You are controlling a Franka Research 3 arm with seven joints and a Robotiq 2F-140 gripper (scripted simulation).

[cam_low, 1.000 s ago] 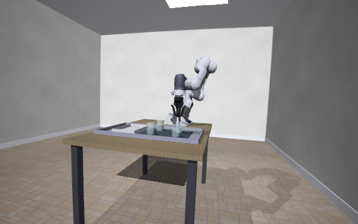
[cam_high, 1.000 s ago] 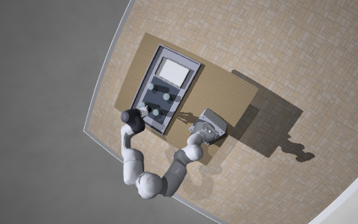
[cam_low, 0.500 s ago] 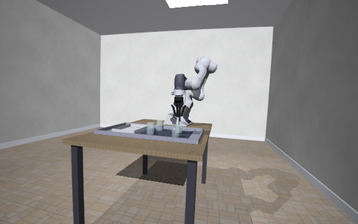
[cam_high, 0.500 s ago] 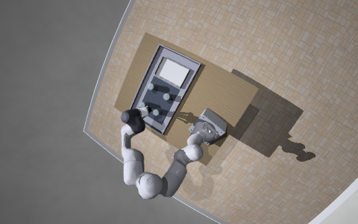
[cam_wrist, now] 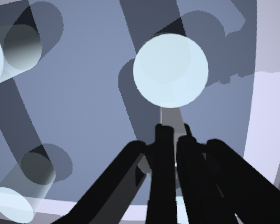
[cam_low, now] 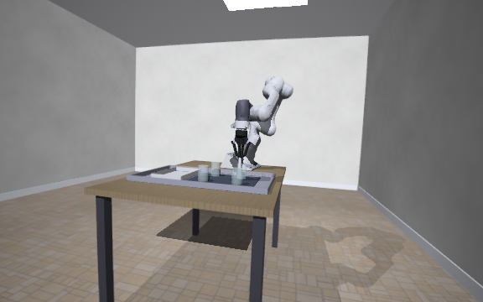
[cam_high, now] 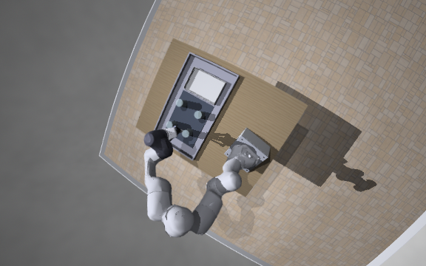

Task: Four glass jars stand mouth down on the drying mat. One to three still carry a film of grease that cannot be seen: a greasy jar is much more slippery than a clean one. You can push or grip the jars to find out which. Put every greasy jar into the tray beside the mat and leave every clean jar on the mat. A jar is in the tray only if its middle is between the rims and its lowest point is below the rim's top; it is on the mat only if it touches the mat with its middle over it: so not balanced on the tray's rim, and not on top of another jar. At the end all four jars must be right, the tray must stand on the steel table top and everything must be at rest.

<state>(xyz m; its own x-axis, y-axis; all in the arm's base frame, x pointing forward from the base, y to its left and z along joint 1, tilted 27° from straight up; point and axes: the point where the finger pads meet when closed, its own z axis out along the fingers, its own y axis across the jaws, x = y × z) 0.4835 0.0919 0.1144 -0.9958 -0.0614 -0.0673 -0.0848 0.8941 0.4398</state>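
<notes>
Right now my hand is 11 cm above the dark drying mat, 9 cm to the left of it and 3 cm short of it. Round my hand: white tray 41 cm to the right, 10 cm below, 6 cm ahead.
</notes>
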